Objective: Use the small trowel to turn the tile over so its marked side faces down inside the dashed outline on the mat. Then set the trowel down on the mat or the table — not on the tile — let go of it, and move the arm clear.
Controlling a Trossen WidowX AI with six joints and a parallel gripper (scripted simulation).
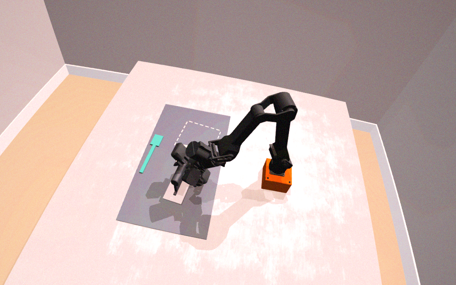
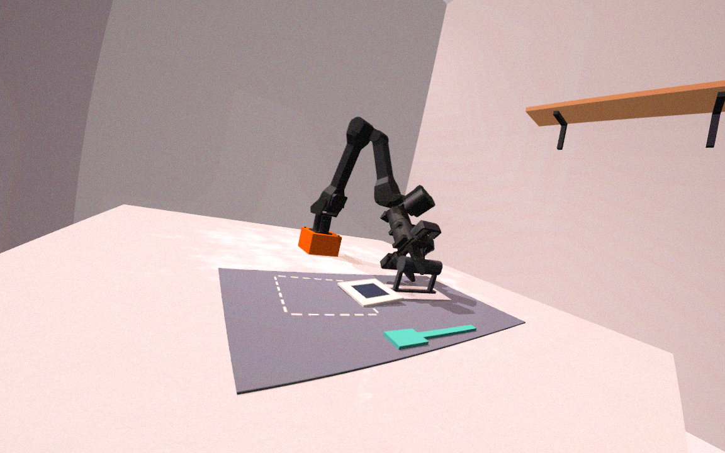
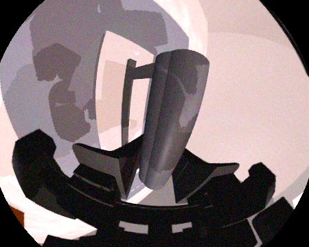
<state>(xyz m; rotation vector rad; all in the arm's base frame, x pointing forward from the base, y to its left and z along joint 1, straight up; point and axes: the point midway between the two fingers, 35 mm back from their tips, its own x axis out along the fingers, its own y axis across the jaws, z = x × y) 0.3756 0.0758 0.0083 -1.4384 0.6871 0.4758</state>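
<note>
The cream tile is 4 cm behind my gripper tip, 10 cm to the right of it and 5 cm below it. The rest, counted from my gripper tip: grey mat (8 cm to the right, 7 cm below); then teal trowel (14 cm ahead, 10 cm to the right, 5 cm below).
</note>
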